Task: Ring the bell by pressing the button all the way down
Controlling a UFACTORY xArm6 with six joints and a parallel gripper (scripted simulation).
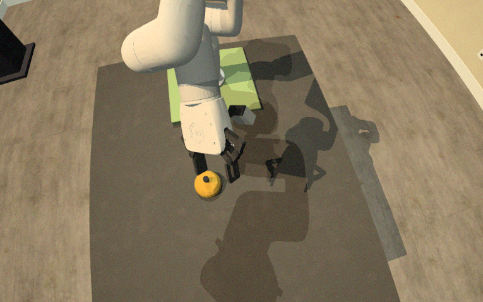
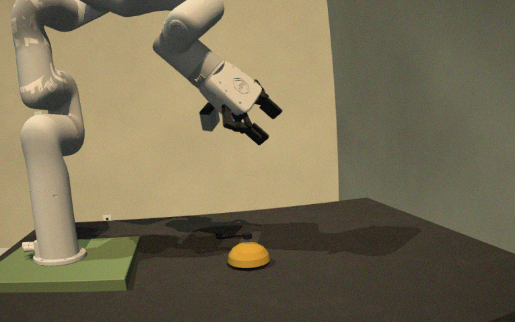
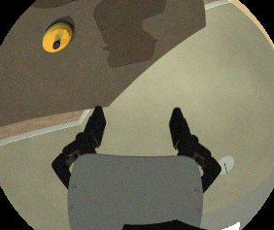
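Right now the dark button is 220 mm below my hand, 60 mm behind it and 40 mm to the right of it. Also, from my hand: bell (230 mm below, 60 mm behind, 40 mm to the right).
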